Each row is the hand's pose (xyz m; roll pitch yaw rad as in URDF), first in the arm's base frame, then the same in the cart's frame.
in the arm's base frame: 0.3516 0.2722 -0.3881 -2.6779 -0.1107 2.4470
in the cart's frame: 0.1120 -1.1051 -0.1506 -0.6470 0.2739 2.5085
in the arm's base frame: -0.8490 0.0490 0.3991 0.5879 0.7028 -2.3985
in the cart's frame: -0.0571 0.3105 0.1295 1.6493 -1.1781 -3.0635
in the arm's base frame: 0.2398 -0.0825 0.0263 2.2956 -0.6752 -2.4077
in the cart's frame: 0.4765 -0.7080 -0.0110 -1.2206 -0.3659 1.2496
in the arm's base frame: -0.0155 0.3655 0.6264 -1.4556 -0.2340 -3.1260
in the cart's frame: 0.3808 -0.1338 -0.5468 0.7044 -0.2819 2.0616
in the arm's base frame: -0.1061 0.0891 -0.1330 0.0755 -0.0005 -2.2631
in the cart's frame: 0.0812 -0.5906 0.0555 2.7675 -1.0410 1.4328
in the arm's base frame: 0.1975 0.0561 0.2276 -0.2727 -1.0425 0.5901
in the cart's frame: 0.4774 -0.5449 -0.1979 -1.0858 0.8921 0.4994
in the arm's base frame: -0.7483 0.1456 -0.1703 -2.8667 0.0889 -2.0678
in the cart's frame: -0.3593 -0.1711 0.2722 0.1474 -1.1842 1.0658
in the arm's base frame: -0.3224 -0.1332 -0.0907 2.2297 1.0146 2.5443
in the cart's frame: 0.1046 -0.3937 0.2977 -2.0981 -0.3194 -2.8002
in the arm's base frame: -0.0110 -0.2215 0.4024 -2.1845 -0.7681 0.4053
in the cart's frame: 0.6094 -0.2556 0.0256 2.7567 0.9215 0.0180
